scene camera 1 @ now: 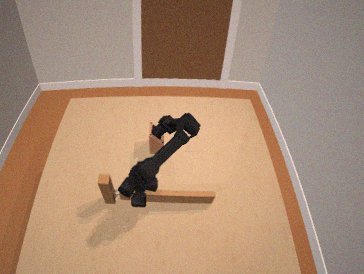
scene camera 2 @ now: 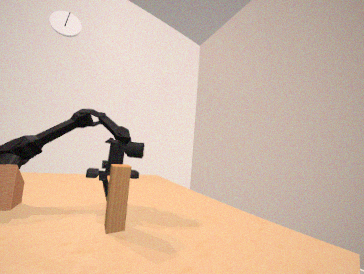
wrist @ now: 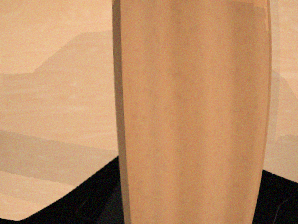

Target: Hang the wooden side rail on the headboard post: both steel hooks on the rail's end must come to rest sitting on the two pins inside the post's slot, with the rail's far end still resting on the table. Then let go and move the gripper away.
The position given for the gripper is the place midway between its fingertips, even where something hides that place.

In view: the gripper [wrist: 167, 162] and a wooden side rail [scene camera 1: 205, 197].
The wooden side rail also shows in the wrist view [wrist: 192, 92].
